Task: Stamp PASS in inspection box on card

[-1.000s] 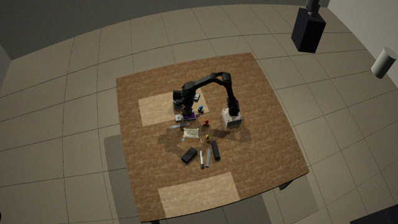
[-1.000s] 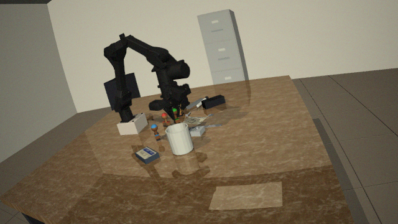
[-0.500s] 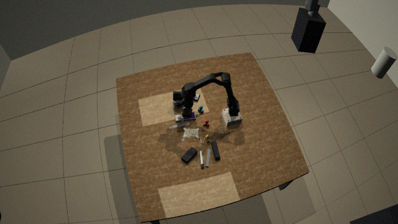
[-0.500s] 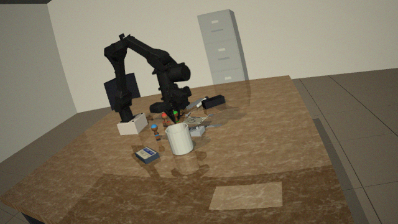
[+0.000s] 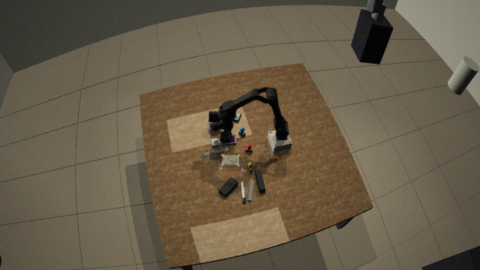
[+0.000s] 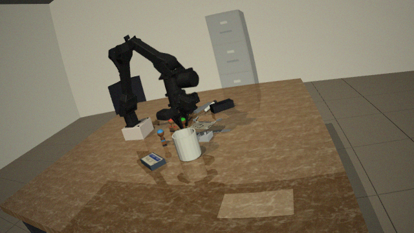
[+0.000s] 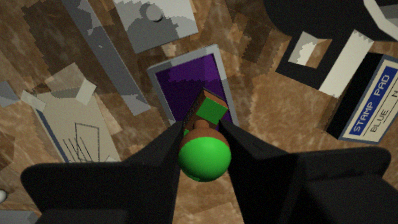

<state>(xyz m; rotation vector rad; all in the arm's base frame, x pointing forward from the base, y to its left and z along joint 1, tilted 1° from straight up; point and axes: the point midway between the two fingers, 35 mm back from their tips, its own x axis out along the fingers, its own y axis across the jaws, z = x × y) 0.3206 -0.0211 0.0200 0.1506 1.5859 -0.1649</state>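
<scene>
My gripper tip is now 5 cm above the purple ink pad. From my gripper tip the other things lie so: blue stamp (9 cm behind, 4 cm to the right, 3 cm below); grey mug (6 cm ahead, 10 cm to the right, 2 cm below); small grey box (8 cm ahead, 1 cm to the left, 4 cm below).
</scene>
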